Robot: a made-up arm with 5 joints.
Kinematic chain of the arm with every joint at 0, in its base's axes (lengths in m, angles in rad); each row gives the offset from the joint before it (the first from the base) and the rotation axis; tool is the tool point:
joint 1: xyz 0 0 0.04 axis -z
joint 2: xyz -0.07 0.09 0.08 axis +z
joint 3: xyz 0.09 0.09 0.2 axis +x
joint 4: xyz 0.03 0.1 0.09 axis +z
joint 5: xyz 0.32 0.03 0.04 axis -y
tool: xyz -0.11 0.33 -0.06
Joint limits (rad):
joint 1: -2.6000..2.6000
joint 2: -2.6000..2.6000
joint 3: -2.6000..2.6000
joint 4: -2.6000..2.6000
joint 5: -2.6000..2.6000
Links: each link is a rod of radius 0.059 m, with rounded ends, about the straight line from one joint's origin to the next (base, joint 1, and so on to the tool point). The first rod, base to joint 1, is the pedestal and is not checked.
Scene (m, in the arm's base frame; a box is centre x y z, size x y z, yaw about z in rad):
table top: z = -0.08
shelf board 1: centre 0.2 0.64 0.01 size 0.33 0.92 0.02 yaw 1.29
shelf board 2: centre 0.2 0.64 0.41 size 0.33 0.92 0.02 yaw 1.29
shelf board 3: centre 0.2 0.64 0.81 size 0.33 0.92 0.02 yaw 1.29
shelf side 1: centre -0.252 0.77 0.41 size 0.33 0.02 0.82 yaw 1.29
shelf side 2: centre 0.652 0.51 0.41 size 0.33 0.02 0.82 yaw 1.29
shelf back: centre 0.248 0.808 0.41 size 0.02 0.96 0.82 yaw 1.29
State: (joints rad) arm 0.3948 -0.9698 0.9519 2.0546 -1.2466
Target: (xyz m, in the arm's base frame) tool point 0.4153 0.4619 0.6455
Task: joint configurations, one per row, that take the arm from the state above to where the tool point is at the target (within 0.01 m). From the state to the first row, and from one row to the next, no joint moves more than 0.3 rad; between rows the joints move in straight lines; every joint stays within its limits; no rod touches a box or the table.
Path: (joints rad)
1: 0.4517 -0.8456 0.6861 1.8070 -1.4736
2: 0.5085 -0.7214 0.4203 1.5594 -1.7006
3: 0.5654 -0.5972 0.1544 1.3118 -1.9276

